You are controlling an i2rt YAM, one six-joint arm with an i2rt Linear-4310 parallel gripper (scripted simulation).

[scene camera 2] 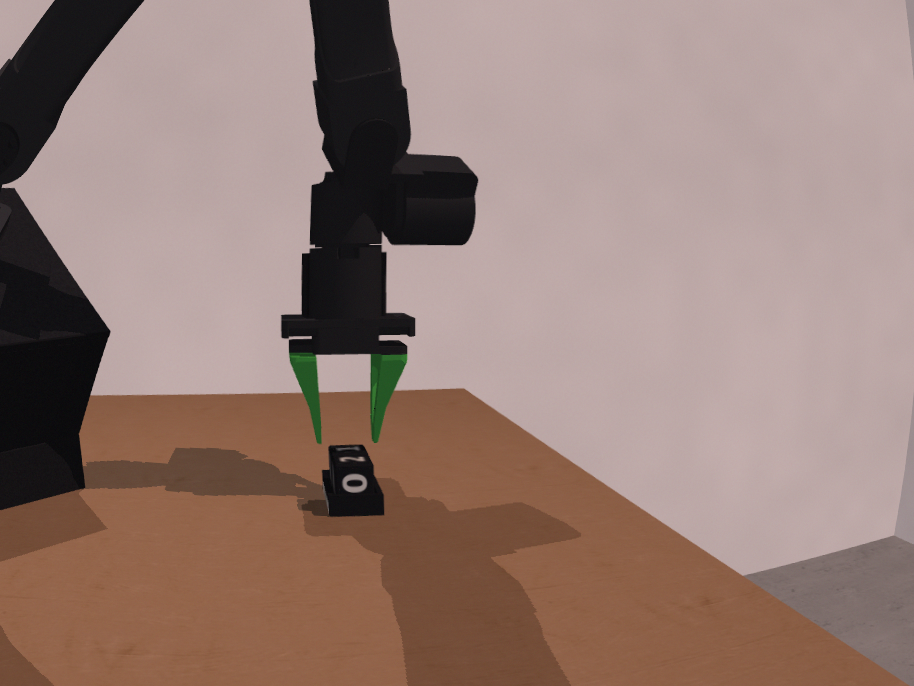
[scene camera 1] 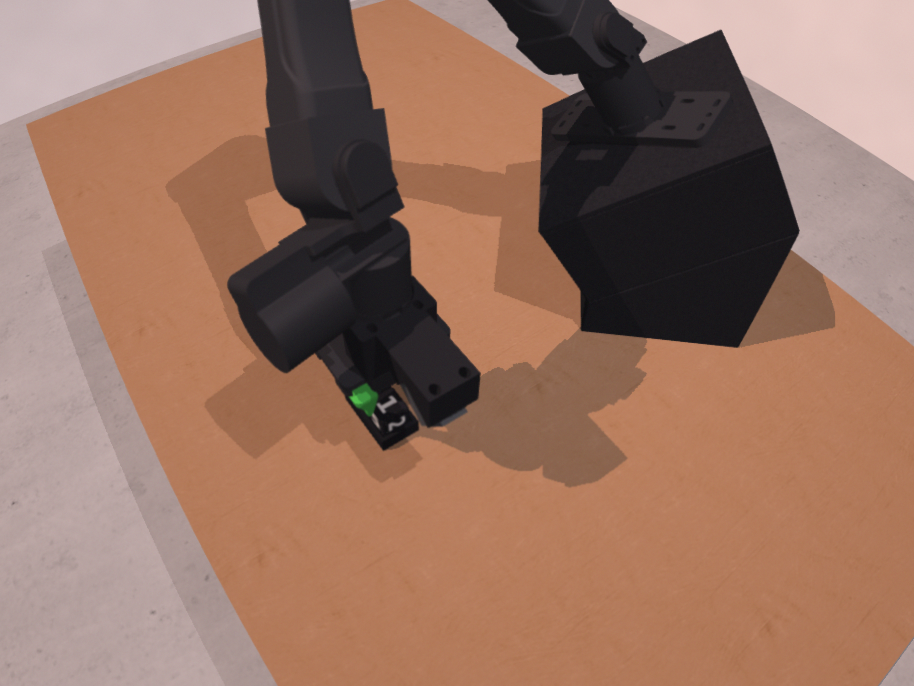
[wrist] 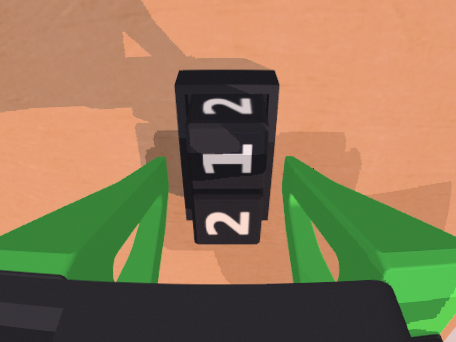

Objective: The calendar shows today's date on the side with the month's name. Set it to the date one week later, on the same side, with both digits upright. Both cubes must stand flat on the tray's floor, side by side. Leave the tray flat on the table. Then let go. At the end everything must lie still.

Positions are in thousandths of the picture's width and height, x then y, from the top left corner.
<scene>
my gripper: scene camera 2 379, 645; scene camera 1 424, 582; wrist 495, 501
black tray: scene camera 2 406, 735; scene camera 1 428, 641; wrist 413, 241
</scene>
